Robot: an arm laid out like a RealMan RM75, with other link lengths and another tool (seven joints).
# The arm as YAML. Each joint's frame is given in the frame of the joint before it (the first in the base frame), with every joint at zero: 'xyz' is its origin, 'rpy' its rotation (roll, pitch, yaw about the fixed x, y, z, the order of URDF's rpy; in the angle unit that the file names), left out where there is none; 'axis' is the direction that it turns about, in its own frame. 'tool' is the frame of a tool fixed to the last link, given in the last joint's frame.
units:
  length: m
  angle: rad
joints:
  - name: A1
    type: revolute
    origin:
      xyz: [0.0, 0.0, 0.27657]
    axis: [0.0, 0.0, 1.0]
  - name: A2
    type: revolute
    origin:
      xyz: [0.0, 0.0, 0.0]
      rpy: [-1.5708, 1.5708, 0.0]
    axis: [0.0, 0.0, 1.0]
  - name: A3
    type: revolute
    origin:
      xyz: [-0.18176, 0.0, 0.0]
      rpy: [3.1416, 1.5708, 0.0]
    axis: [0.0, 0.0, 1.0]
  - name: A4
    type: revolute
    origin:
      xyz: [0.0, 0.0, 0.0]
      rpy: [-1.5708, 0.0, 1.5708]
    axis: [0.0, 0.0, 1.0]
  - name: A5
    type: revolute
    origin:
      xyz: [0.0, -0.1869, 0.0]
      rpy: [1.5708, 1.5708, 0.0]
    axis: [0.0, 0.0, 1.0]
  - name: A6
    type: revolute
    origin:
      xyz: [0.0, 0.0, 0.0]
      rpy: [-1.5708, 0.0, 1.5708]
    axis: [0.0, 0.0, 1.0]
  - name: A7
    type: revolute
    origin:
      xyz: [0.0, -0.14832, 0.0]
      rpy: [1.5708, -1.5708, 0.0]
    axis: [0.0, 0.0, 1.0]
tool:
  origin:
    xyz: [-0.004, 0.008, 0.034]
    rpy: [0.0, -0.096, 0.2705]
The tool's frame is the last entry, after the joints.
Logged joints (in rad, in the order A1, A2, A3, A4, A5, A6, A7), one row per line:
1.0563 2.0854 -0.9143 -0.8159 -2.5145 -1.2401 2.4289
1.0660 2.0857 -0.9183 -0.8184 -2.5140 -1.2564 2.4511
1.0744 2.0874 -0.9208 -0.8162 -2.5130 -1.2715 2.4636
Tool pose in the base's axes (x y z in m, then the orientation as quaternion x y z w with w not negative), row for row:
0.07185 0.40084 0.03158 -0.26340 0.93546 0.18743 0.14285
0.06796 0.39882 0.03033 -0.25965 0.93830 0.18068 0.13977
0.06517 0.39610 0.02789 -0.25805 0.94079 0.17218 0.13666
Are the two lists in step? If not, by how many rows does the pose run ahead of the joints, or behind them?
They are in step.
